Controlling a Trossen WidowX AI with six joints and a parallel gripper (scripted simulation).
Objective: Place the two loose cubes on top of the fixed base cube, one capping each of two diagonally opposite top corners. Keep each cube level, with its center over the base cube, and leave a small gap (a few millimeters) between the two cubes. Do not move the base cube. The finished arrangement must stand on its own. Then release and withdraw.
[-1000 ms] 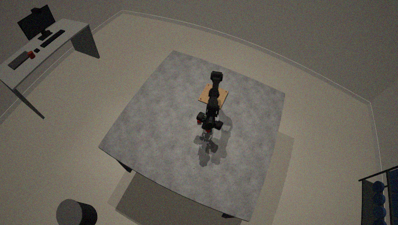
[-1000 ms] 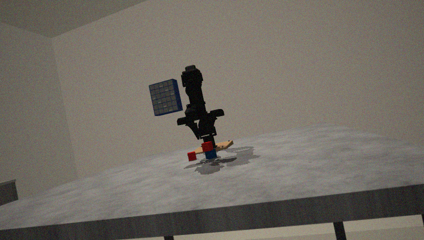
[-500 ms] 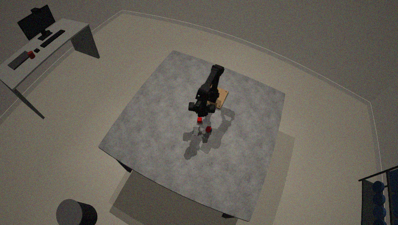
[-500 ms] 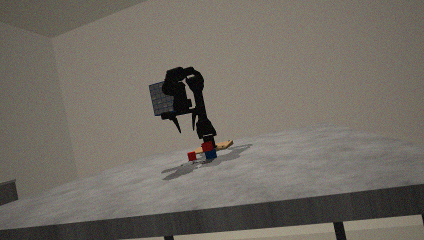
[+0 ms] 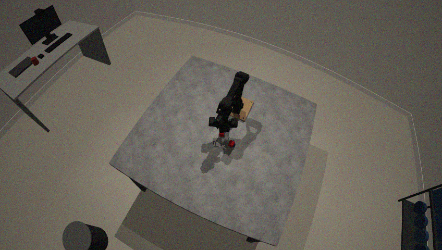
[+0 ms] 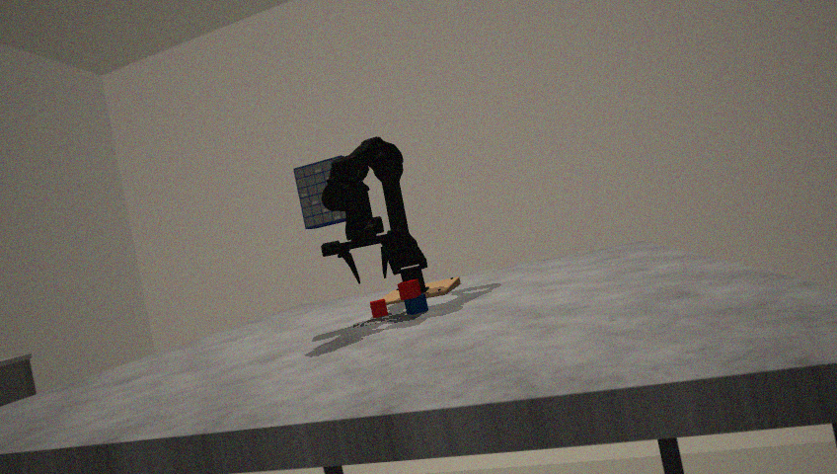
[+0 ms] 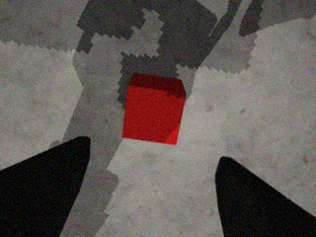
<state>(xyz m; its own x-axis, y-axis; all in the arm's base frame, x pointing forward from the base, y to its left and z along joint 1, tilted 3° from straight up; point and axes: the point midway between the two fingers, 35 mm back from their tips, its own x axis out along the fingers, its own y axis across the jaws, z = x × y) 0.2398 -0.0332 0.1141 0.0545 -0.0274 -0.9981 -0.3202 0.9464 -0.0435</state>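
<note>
Now: gripper tip 100 mm to the right of the blue base cube, 60 mm above it and 50 mm short of it.
</note>
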